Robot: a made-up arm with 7 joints.
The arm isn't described. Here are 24 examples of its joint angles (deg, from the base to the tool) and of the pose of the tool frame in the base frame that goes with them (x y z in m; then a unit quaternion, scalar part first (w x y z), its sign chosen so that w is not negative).
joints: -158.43 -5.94 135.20 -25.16 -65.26 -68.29 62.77
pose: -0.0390 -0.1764 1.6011 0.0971 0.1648 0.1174 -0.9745
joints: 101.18 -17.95 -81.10 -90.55 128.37 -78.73 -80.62
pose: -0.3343 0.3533 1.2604 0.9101 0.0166 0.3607 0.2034
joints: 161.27 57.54 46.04 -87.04 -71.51 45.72 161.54
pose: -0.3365 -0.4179 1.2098 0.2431 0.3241 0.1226 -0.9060
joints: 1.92 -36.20 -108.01 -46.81 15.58 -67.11 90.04
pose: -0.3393 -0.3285 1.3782 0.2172 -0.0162 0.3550 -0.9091
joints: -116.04 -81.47 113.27 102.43 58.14 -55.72 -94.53
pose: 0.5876 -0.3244 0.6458 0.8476 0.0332 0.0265 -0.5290
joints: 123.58 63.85 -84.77 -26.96 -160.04 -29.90 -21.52
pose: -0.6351 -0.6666 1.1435 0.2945 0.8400 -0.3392 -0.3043
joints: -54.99 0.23 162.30 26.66 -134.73 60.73 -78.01
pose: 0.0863 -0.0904 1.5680 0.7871 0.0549 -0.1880 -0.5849
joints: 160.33 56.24 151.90 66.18 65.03 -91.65 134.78
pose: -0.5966 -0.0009 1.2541 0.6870 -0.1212 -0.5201 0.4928
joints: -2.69 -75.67 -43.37 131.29 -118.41 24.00 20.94
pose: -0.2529 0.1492 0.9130 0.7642 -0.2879 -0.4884 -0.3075
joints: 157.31 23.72 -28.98 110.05 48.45 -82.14 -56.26
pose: -0.4125 -0.3863 1.0641 0.1986 0.6279 0.0287 0.7520
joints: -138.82 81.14 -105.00 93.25 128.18 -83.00 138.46
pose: -0.5528 0.1399 0.8907 0.5812 0.0638 -0.1341 -0.8001
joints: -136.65 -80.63 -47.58 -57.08 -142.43 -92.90 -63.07
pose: 0.8191 -0.4360 0.6947 0.4119 -0.0312 -0.3207 -0.8524
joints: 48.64 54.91 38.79 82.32 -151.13 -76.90 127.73
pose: 0.2197 -0.6507 0.8155 0.0427 -0.5803 0.8127 0.0312
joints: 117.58 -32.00 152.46 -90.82 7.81 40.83 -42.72
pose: 0.2224 -0.0355 1.4148 0.6515 0.3946 -0.1969 -0.6173
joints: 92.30 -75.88 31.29 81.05 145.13 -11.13 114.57
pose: -0.1686 0.5053 1.1590 0.1642 -0.0167 0.3878 0.9068
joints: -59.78 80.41 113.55 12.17 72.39 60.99 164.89
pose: 0.5393 0.7549 0.9167 0.3858 0.0083 -0.5884 -0.7105
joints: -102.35 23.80 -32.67 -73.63 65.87 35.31 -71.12
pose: 0.2614 0.1561 1.4310 0.8532 0.1990 0.0824 -0.4750
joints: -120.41 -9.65 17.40 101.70 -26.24 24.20 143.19
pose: -0.0293 0.2920 1.2342 0.3493 -0.2679 0.8870 0.1392
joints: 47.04 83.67 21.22 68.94 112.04 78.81 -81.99
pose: 0.4305 -0.6953 0.5762 0.3557 0.8699 -0.2798 -0.1961
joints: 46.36 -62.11 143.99 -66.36 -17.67 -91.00 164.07
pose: -0.1256 0.4457 1.2377 0.2268 -0.8628 -0.3118 -0.3269
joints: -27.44 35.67 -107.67 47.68 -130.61 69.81 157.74
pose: 0.3501 0.3399 1.4181 0.6194 0.4604 -0.2791 -0.5714
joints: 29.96 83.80 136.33 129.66 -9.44 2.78 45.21
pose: 0.2344 -0.3374 0.9408 0.2279 0.5742 -0.6656 -0.4187
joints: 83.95 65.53 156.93 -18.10 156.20 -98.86 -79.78
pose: 0.0525 -0.9598 1.0255 0.2901 -0.1796 0.4661 0.8163
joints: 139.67 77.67 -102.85 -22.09 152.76 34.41 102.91
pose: -0.8551 -0.4923 0.8249 0.3967 -0.6143 0.4381 0.5228
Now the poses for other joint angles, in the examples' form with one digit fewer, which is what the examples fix.
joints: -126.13 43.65 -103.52 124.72 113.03 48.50 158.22
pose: -0.385 0.098 0.975 0.436 -0.266 -0.347 0.787
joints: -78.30 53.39 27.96 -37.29 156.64 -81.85 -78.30
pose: 0.049 0.723 1.358 0.433 0.027 0.893 0.120
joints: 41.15 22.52 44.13 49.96 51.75 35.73 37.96
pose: 0.219 -0.523 1.406 0.244 0.893 -0.213 -0.313
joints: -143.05 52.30 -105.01 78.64 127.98 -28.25 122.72
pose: -0.559 0.015 1.168 0.175 0.268 -0.038 -0.947
